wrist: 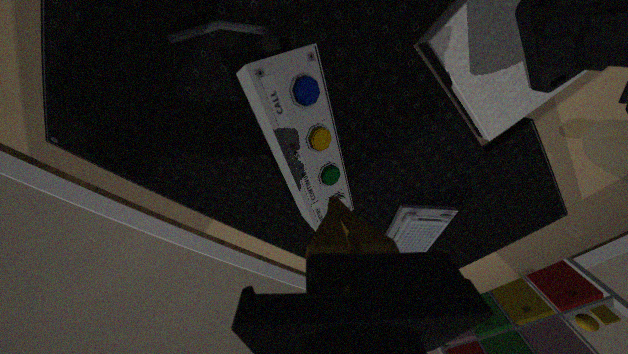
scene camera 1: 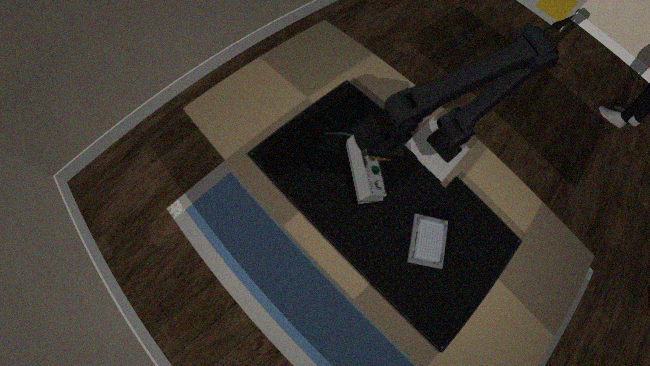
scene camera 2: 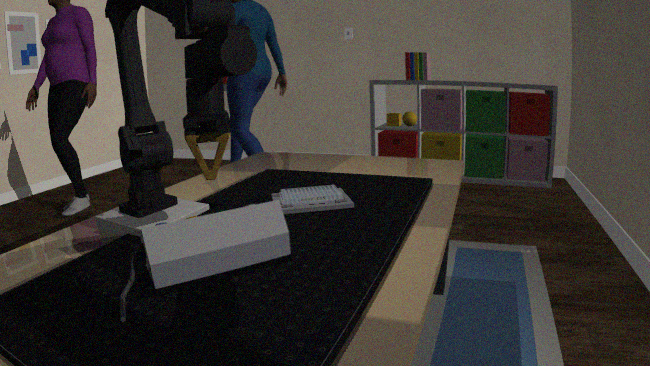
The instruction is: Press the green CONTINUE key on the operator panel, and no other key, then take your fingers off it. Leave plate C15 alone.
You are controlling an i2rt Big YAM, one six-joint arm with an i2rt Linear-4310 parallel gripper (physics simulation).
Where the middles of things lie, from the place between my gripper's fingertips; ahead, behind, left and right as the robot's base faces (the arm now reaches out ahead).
My gripper is now 29 cm to the right of the white well plate (scene camera 2: 326,193) and 11 cm above it.
